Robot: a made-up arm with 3 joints. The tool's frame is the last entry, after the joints. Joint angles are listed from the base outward.
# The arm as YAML. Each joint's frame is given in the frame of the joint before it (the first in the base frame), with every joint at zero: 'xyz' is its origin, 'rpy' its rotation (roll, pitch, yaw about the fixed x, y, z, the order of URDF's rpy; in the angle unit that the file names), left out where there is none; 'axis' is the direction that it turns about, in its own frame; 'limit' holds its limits. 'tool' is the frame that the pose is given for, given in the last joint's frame.
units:
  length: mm
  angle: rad
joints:
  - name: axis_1
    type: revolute
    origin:
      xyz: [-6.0, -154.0, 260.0]
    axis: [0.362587, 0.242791, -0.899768]
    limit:
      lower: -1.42
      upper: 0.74
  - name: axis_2
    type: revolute
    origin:
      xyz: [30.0, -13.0, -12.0]
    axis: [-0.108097, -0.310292, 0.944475]
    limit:
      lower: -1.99
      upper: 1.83
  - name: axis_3
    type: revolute
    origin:
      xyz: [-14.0, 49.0, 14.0]
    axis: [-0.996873, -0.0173, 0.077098]
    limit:
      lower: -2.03
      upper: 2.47
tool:
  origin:
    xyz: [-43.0, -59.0, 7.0]
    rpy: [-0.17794, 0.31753, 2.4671]
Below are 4 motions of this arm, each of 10 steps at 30 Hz.
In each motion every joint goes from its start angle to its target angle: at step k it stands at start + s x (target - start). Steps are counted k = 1, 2, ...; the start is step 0. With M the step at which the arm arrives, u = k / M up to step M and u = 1 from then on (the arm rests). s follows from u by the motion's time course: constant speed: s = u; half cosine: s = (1 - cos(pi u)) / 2; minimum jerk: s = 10 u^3 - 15 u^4 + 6 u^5.
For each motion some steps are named. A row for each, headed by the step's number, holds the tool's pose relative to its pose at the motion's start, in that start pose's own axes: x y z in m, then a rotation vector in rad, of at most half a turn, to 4 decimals.
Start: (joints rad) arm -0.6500 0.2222 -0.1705
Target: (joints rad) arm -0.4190 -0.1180 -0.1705
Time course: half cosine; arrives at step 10
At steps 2, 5, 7, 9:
2: 0.0020 -0.0016 0.0005 0.0115 -0.0021 -0.0528
5: 0.0090 -0.0092 0.0022 0.0606 -0.0131 -0.2763
7: 0.0127 -0.0157 0.0033 0.0968 -0.0232 -0.4384
9: 0.0143 -0.0199 0.0039 0.1193 -0.0303 -0.5385

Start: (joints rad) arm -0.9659 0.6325 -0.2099
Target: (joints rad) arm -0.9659 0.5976 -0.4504
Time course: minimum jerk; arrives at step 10
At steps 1, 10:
1: 0.0001 0.0000 -0.0001 -0.0014 -0.0012 -0.0012
10: 0.0070 0.0008 -0.0122 -0.1618 -0.1333 -0.1350

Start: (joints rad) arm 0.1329 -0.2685 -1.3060
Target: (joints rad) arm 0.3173 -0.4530 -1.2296
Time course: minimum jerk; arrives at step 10
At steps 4, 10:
4: 0.0028 -0.0033 -0.0037 -0.0400 0.0780 -0.0679
10: 0.0072 -0.0119 -0.0113 -0.1184 0.2417 -0.2224

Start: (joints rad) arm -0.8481 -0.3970 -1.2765
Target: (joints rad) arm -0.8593 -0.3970 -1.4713
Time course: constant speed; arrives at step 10
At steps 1, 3, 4, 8, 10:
1: 0.0004 0.0003 -0.0010 -0.0131 -0.0116 -0.0074
3: 0.0011 0.0009 -0.0030 -0.0394 -0.0348 -0.0222
4: 0.0015 0.0012 -0.0040 -0.0525 -0.0464 -0.0296
8: 0.0032 0.0021 -0.0079 -0.1048 -0.0930 -0.0594
10: 0.0042 0.0024 -0.0099 -0.1309 -0.1163 -0.0744

